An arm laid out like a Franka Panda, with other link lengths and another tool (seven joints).
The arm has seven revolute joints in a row. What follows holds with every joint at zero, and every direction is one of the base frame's.
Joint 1 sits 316.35 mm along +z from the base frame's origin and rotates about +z.
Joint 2 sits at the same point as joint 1 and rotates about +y.
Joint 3 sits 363.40 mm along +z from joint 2 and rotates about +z.
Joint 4 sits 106.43 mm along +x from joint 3 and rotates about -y.
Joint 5 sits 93.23 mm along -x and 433.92 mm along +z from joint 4 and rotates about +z.
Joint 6 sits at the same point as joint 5 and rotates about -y.
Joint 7 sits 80.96 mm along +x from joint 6 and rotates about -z.
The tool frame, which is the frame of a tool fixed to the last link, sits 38.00 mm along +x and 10.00 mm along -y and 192.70 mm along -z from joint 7; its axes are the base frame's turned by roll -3.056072, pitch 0.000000 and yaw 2.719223 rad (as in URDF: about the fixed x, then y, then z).
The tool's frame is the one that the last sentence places.
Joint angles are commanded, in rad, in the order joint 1, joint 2, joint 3, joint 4, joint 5, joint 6, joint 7. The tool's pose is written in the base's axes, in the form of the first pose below.
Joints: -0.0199, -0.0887, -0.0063, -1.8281, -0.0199, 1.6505, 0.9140
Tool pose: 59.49 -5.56 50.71 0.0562 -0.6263 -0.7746 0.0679
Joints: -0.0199, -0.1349, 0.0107, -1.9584, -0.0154, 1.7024, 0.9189
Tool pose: 57.19 -4.41 47.03 0.0691 -0.6205 -0.7774 0.0772
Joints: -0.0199, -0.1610, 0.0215, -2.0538, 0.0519, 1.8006, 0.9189
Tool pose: 56.54 -2.65 44.10 0.0772 -0.6230 -0.7772 0.0437
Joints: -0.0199, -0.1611, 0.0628, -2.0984, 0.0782, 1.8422, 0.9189
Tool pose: 56.23 0.10 42.06 0.0833 -0.6108 -0.7864 0.0393
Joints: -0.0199, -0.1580, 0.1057, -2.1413, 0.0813, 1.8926, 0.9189
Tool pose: 56.00 2.50 40.05 0.0794 -0.5962 -0.7978 0.0416
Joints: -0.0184, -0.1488, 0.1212, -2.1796, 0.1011, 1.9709, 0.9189
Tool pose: 56.39 3.65 38.14 0.0726 -0.5950 -0.8000 0.0264
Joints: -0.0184, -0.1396, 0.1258, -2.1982, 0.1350, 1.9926, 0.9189
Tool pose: 56.19 4.31 36.79 0.0849 -0.5990 -0.7960 0.0172
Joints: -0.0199, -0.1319, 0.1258, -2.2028, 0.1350, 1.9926, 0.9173
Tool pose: 56.09 4.21 36.12 0.0897 -0.5989 -0.7955 0.0209
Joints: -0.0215, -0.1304, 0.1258, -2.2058, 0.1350, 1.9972, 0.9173
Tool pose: 56.10 4.11 35.92 0.0896 -0.5997 -0.7949 0.0208
